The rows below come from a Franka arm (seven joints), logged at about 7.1 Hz.
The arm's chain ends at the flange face. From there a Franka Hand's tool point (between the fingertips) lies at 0.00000 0.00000 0.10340 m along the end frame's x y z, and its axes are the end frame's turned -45 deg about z.
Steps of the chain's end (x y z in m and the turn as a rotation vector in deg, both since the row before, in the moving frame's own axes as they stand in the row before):
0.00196 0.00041 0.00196 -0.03 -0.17 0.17
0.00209 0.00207 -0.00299 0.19 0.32 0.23
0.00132 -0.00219 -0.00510 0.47 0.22 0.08
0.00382 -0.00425 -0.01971 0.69 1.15 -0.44
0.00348 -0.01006 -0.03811 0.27 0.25 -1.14
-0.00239 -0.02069 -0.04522 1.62 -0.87 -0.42
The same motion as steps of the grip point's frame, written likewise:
0.00084 0.00150 0.00196 0.10 -0.14 0.17
0.00066 0.00311 -0.00299 -0.09 0.36 0.23
0.00336 -0.00093 -0.00510 0.18 0.49 0.08
0.00806 0.00027 -0.01974 -0.33 1.30 -0.44
0.01024 -0.00468 -0.03811 0.01 0.37 -1.14
0.01389 -0.01950 -0.04527 1.76 0.53 -0.42

